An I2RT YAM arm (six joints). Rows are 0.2 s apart.
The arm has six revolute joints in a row. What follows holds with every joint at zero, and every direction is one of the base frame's.
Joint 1 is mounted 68.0 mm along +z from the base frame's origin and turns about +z.
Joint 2 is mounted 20.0 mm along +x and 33.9 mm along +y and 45.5 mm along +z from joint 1 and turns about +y.
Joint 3 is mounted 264.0 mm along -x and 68.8 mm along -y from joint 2 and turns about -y.
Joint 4 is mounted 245.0 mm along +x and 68.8 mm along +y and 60.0 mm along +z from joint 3 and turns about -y.
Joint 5 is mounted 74.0 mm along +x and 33.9 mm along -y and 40.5 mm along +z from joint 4 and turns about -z.
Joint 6 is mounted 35.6 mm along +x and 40.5 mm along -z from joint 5 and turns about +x.
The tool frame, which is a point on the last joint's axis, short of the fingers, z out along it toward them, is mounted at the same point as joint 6; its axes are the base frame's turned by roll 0.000, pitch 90.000 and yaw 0.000 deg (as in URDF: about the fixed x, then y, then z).
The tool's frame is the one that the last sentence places.
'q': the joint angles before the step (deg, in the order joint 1, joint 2, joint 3, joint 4, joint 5, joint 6). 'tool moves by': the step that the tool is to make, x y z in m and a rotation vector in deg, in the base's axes. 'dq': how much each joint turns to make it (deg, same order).
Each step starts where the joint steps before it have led.
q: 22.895, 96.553, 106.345, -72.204, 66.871, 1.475
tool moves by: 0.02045, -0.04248, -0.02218, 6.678, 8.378, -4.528
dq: -8.699, 2.623, -0.262, -2.929, -9.900, -0.022
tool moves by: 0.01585, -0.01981, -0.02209, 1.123, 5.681, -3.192
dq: -3.978, 3.562, -0.023, -1.750, -2.427, 0.023
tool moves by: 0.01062, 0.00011, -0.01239, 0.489, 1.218, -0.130
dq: -0.327, 2.166, 0.003, 1.049, -0.722, 0.000
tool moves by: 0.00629, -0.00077, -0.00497, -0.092, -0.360, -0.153
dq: -0.284, 0.960, -0.003, 1.531, 0.111, -0.283
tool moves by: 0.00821, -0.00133, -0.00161, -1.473, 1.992, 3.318
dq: -0.417, 0.569, 0.002, 3.716, -0.045, -6.625
